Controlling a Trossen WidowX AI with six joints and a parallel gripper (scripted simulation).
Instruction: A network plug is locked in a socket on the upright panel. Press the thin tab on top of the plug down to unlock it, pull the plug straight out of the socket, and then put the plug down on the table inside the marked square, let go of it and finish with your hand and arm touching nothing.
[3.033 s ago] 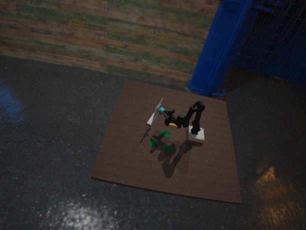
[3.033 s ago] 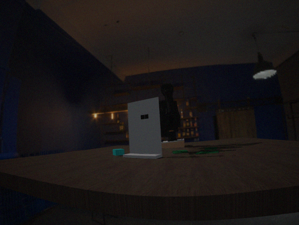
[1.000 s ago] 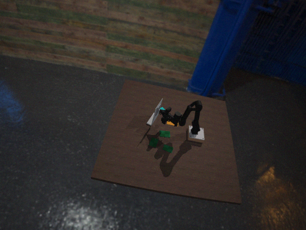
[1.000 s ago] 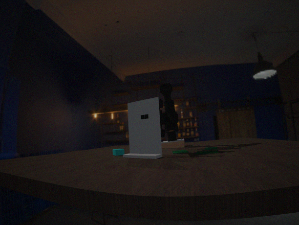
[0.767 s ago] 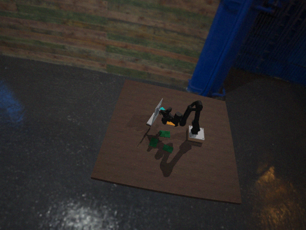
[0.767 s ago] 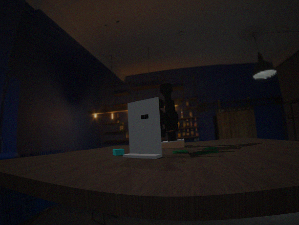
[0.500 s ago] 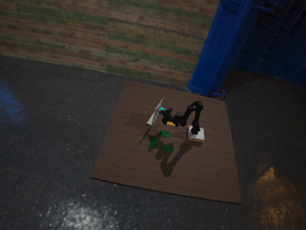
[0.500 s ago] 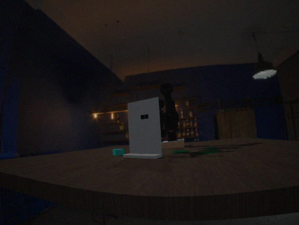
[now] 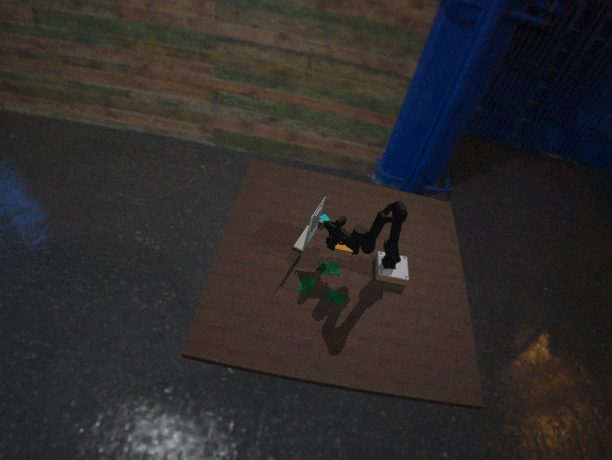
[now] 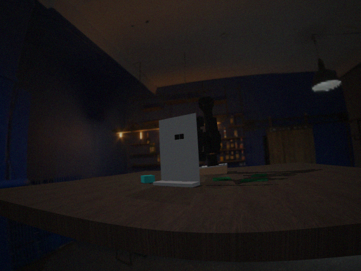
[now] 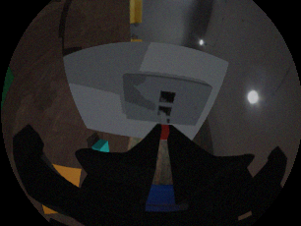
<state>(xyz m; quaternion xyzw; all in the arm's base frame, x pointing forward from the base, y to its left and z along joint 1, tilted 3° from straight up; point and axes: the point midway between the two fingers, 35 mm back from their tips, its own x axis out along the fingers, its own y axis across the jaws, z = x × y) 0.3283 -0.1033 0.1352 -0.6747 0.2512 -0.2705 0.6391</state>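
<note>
My gripper tip is 160 mm past the orange marked square, 30 mm to the left of it and 170 mm above it. From my gripper tip the other things lie so: teal block 50 mm behind, 170 mm to the right, 160 mm below; then grey upright panel 50 mm ahead, 20 mm to the right, 60 mm below; then plug right at my gripper tip.
</note>
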